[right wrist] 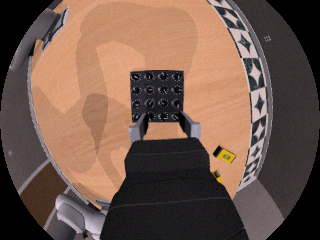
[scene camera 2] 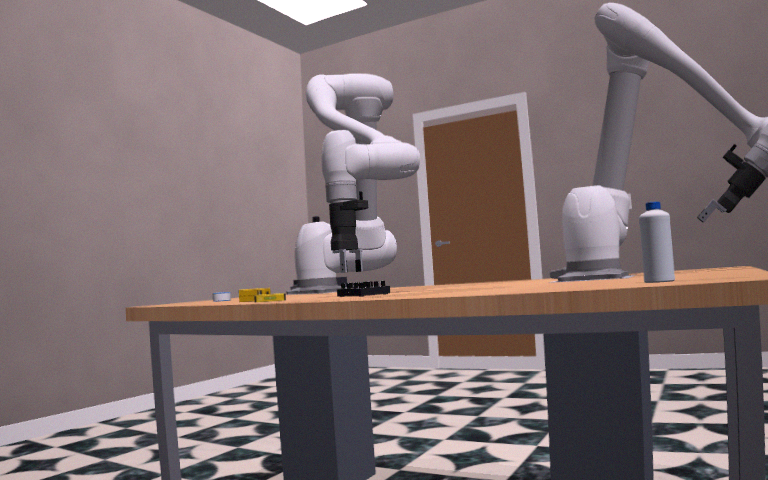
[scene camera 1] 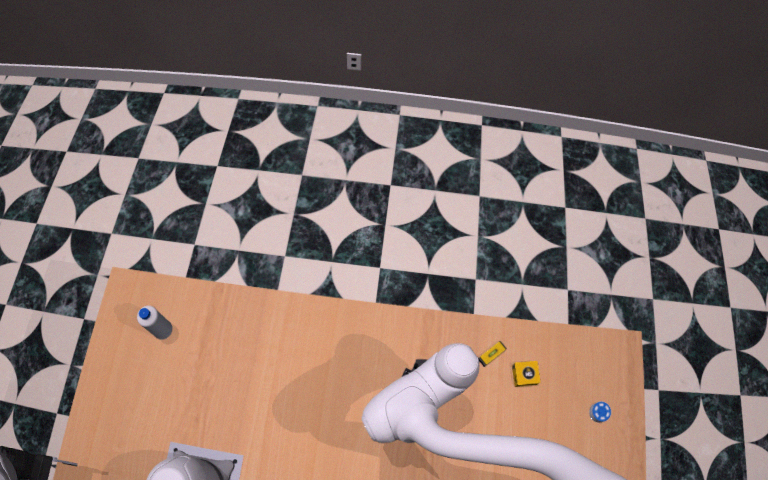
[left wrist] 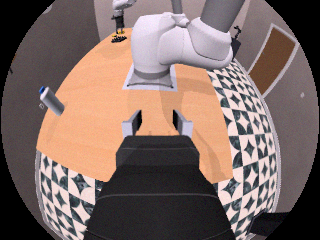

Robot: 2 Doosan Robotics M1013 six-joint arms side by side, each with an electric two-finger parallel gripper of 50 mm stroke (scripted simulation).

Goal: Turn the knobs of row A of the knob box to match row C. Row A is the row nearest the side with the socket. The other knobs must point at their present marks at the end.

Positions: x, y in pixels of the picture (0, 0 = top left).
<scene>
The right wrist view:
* my right gripper: 163, 118
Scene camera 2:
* my left gripper: 700, 220
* my right gripper: 351, 272
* white bottle: 657, 253
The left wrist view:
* my left gripper: 157, 116
</scene>
